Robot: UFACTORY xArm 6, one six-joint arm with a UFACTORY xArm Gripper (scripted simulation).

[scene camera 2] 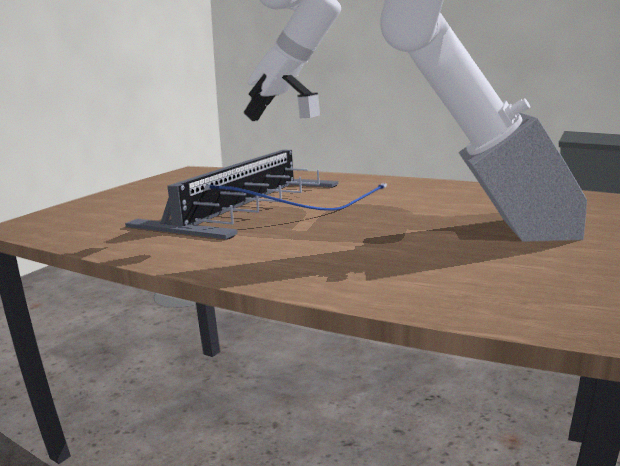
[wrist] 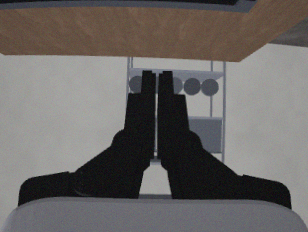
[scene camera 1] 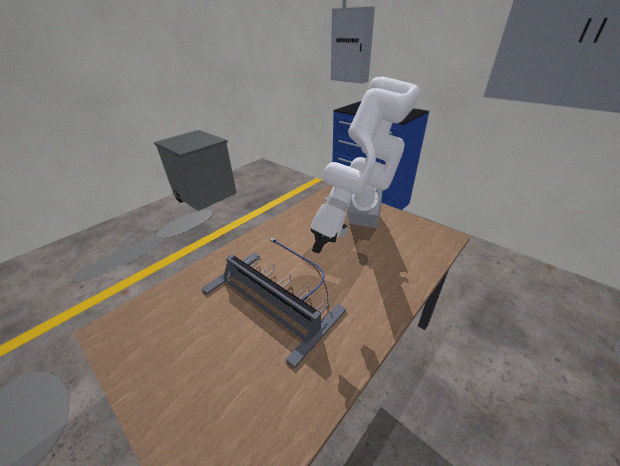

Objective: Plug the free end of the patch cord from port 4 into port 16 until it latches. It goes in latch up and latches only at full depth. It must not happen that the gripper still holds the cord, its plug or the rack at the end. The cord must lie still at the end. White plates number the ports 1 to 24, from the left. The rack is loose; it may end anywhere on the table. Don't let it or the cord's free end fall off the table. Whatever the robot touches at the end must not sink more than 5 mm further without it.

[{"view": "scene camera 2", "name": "my gripper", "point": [250,117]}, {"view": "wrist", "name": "my gripper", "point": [156,90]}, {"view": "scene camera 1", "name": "my gripper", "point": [315,252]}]
